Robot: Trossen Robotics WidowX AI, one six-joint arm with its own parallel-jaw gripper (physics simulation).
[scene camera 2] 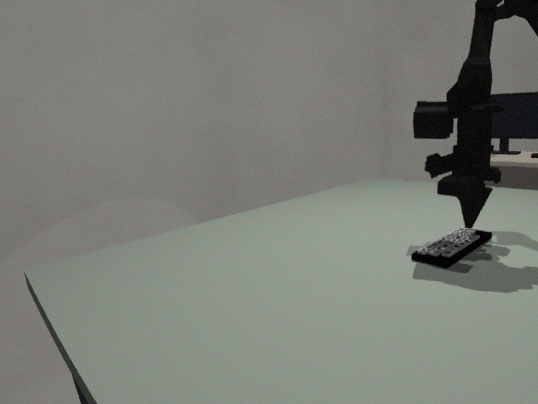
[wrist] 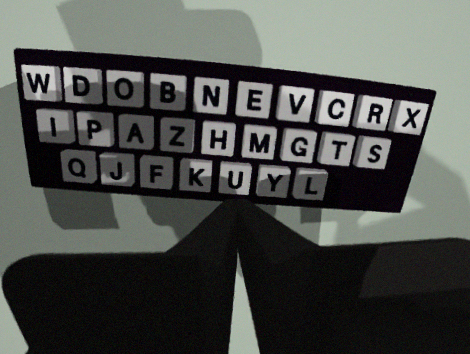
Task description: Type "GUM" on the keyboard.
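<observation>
The black keyboard with light letter keys lies on the pale green table at the right in the scene view and fills the upper half of the wrist view. The G key and the M key are side by side in the middle row. The U key is in the bottom row. My gripper is shut and empty, pointing down. In the wrist view its tips appear just below the U key, at the keyboard's near edge. Their exact height above it is hard to tell.
The pale green table extends to the left, with its left edge in view. A dark monitor stands on another desk behind the arm. Shadows of the arm fall across the keyboard and the table around it.
</observation>
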